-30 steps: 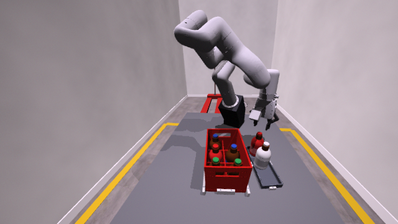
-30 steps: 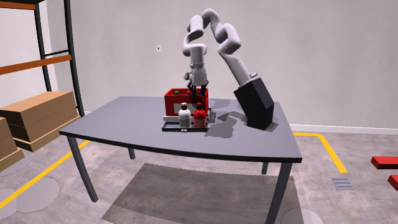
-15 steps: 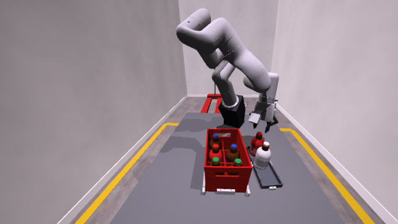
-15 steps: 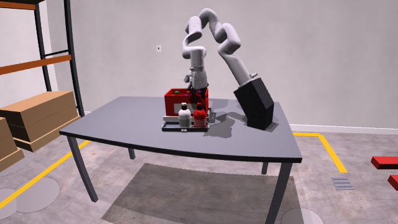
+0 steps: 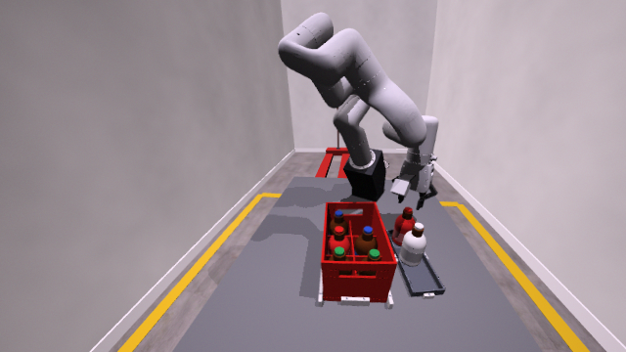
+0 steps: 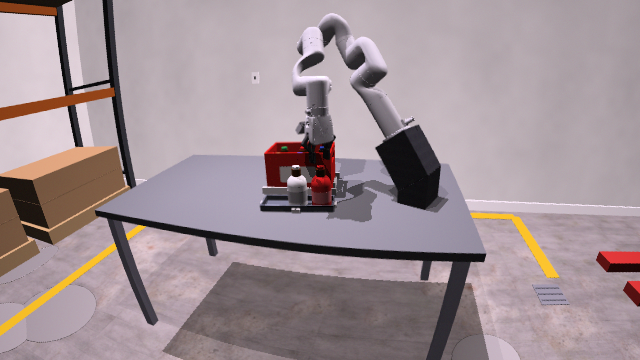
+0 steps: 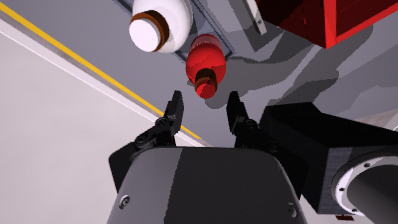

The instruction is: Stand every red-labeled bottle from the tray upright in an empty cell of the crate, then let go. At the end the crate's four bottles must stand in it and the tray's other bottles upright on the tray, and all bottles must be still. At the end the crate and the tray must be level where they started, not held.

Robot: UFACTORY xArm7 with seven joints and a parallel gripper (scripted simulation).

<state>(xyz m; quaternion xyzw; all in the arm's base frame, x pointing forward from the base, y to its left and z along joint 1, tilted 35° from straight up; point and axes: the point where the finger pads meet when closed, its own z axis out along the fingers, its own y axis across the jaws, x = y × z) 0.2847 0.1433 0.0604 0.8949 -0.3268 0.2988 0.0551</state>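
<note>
Now: hand 9 cm short of the white bottle and 11 cm above it. From my hand the other things lie so: red crate (10 cm ahead, 21 cm to the right, 11 cm below); then dark tray (9 cm ahead, 18 cm below).
</note>
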